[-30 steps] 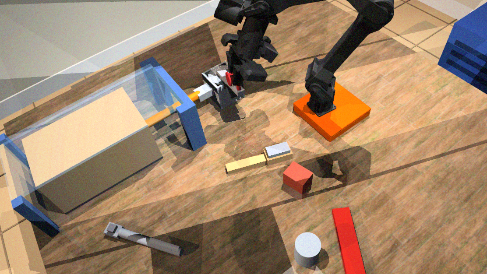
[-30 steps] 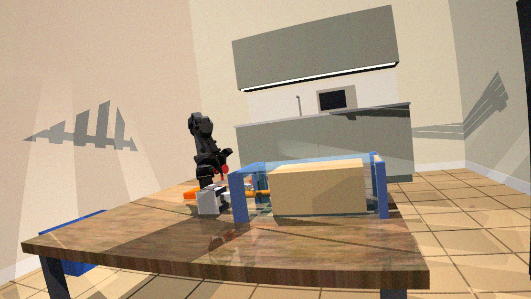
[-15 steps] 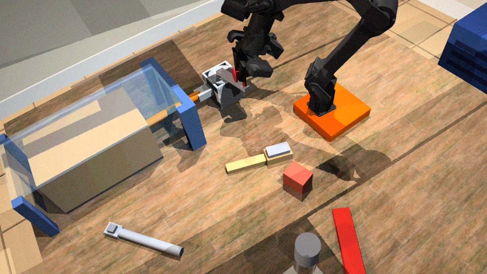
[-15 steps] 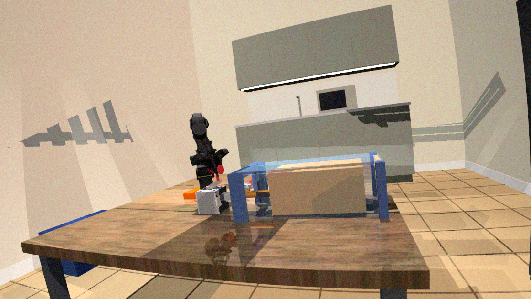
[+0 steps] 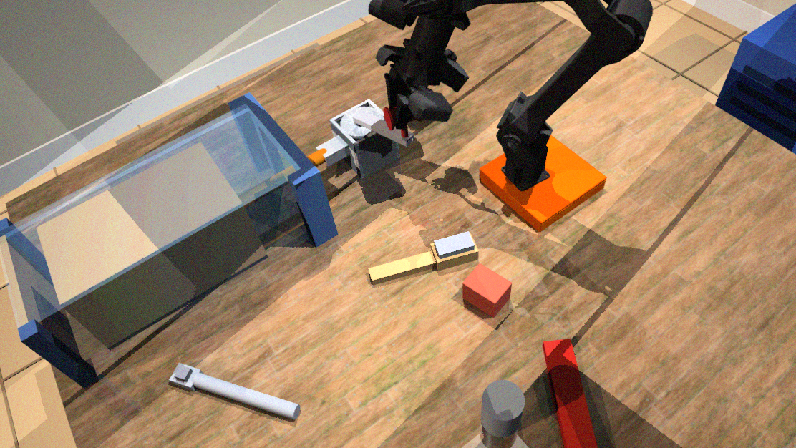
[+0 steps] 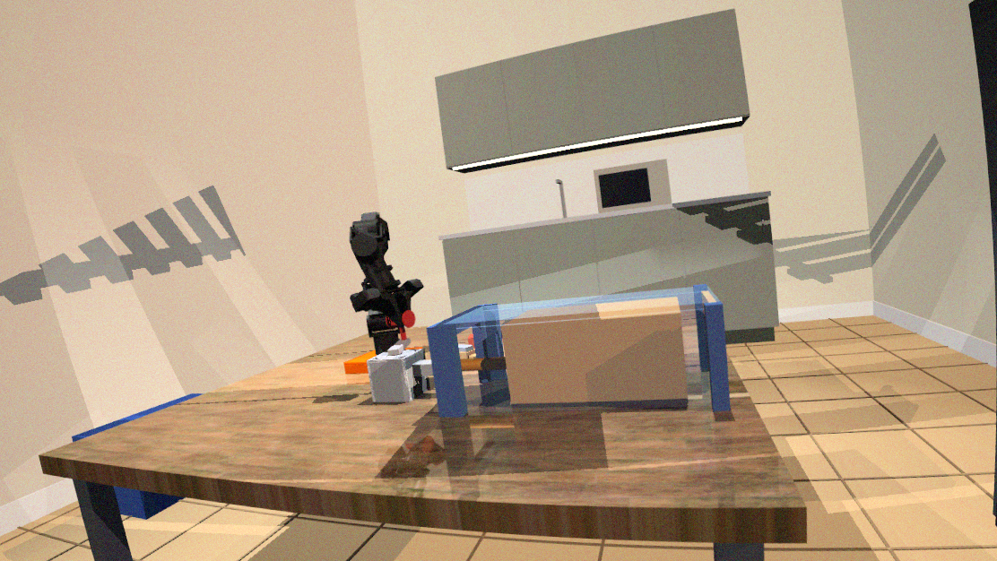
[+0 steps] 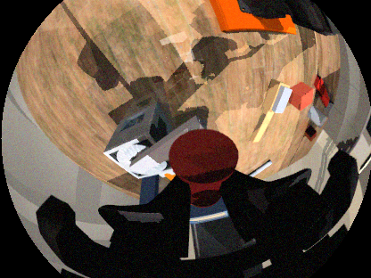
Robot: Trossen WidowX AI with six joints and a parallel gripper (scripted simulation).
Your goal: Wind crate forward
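Right now my gripper tip is 30 mm to the left of the winch handle and 30 mm above it. Round my gripper tip: red knob: 10 mm behind; then wooden brush: 200 mm to the left, 110 mm below, 60 mm ahead; then grey winch: 100 mm to the right, 100 mm below, 10 mm ahead.
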